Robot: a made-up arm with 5 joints.
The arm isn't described. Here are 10 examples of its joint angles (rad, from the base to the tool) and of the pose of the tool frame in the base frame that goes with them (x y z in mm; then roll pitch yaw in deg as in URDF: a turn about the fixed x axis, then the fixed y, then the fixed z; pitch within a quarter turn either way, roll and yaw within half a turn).
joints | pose
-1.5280 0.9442 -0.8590 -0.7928 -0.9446 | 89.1 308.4 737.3 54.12 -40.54 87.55
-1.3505 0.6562 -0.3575 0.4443 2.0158 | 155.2 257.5 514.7 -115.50 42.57 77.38
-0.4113 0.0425 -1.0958 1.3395 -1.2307 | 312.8 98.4 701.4 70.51 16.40 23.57
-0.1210 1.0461 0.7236 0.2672 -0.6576 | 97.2 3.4 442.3 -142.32 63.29 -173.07
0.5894 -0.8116 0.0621 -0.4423 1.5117 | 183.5 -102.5 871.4 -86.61 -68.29 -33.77
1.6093 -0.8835 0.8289 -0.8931 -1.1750 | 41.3 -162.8 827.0 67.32 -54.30 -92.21
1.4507 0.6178 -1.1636 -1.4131 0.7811 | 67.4 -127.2 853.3 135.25 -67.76 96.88
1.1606 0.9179 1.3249 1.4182 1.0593 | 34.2 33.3 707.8 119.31 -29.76 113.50
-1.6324 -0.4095 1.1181 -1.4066 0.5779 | 59.3 245.9 743.0 -33.11 -39.99 93.53
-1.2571 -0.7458 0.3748 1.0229 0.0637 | 130.5 193.6 610.8 -3.65 37.35 72.03
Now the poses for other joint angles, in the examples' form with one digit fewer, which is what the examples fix.
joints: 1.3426 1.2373 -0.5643 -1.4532 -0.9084
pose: 116 -268 693 52.0 -44.7 -76.9
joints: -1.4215 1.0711 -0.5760 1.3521 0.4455
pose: 88 110 463 154.5 74.2 -98.6
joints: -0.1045 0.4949 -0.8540 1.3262 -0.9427
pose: 314 22 563 54.0 55.4 6.0
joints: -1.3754 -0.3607 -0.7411 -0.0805 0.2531
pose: 103 170 892 -14.5 -67.7 78.8
